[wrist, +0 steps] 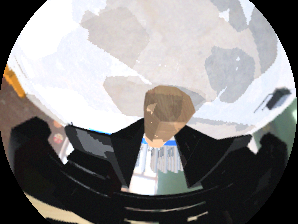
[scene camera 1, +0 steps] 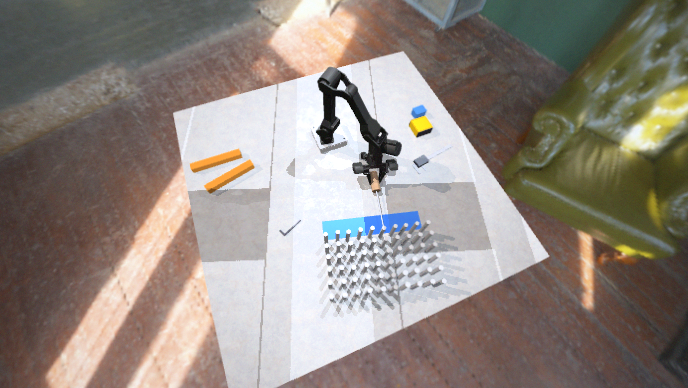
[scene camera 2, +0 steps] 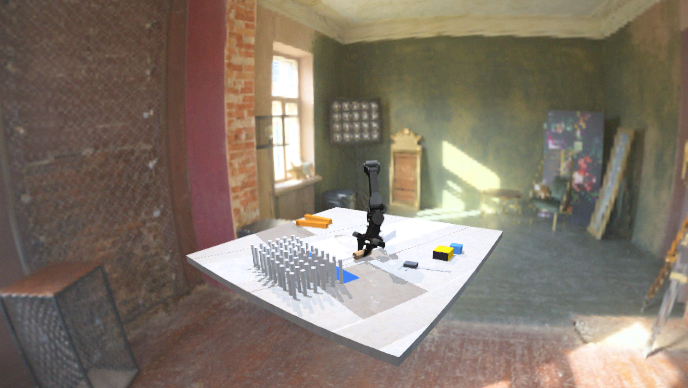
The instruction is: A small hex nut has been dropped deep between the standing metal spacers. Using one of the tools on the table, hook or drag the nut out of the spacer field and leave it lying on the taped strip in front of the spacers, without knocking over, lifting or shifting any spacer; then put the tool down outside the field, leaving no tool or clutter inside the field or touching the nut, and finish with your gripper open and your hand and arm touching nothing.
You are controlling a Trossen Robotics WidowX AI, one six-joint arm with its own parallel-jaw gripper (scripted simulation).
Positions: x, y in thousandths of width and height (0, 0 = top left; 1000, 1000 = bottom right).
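My gripper (scene camera 1: 544, 476) in sight. Wrist view too: gripper (wrist: 535, 542).
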